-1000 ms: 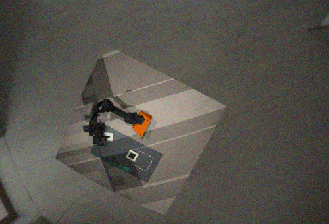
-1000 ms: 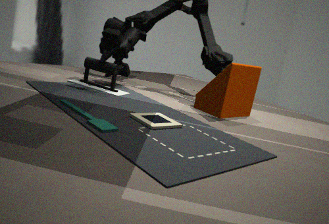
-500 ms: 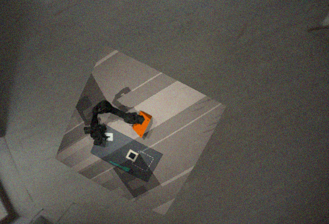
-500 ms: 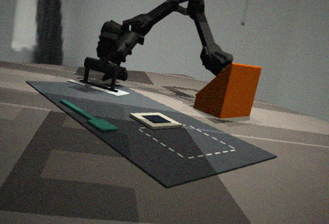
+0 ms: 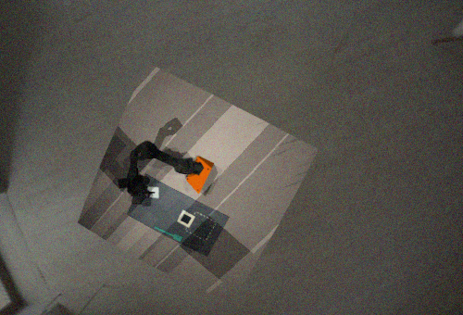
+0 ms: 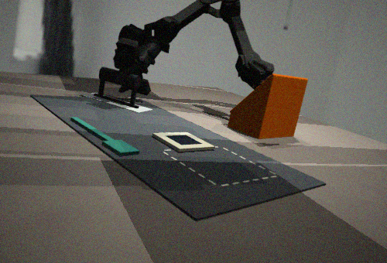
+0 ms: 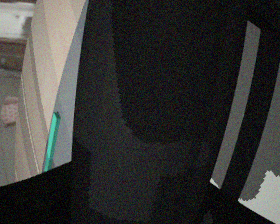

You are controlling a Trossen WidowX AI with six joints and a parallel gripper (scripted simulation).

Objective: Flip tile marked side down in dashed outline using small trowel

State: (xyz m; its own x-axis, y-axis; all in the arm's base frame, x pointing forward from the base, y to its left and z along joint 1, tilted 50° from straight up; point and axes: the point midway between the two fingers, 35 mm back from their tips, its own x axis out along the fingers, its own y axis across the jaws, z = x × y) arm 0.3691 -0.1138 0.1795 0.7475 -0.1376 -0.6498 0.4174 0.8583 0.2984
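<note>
The dark mat lies 250 mm to the left of my gripper tip and 70 mm below it. Round my gripper tip: tile (20 mm behind, 310 mm to the left, 40 mm below).
</note>
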